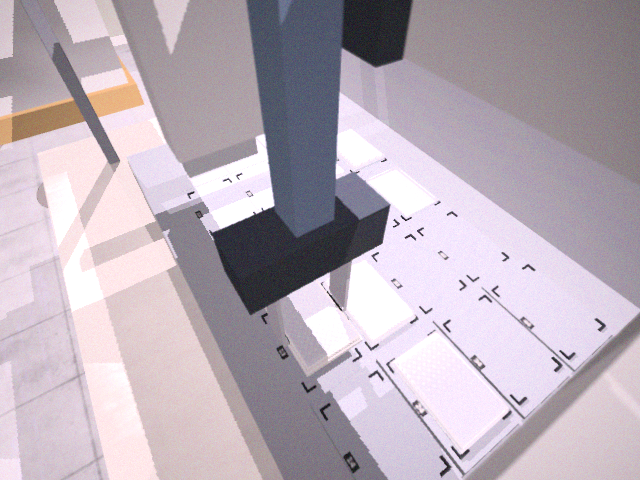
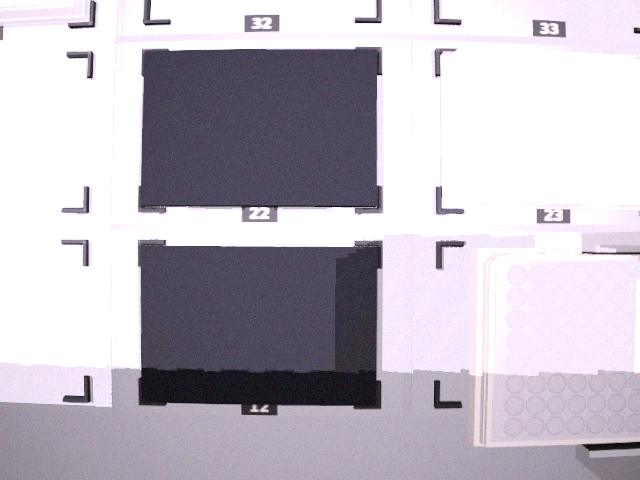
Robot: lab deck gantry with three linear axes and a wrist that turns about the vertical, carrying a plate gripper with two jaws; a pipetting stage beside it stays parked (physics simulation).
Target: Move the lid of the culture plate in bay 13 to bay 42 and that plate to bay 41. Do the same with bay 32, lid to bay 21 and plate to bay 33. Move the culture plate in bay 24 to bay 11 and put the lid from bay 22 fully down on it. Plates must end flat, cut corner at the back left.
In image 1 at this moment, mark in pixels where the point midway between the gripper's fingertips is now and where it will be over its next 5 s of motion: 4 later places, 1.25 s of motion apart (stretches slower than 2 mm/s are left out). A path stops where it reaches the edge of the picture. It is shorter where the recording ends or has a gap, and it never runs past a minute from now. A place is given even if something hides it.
My gripper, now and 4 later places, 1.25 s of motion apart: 309, 318; 388, 248; 424, 252; 419, 265; 422, 255
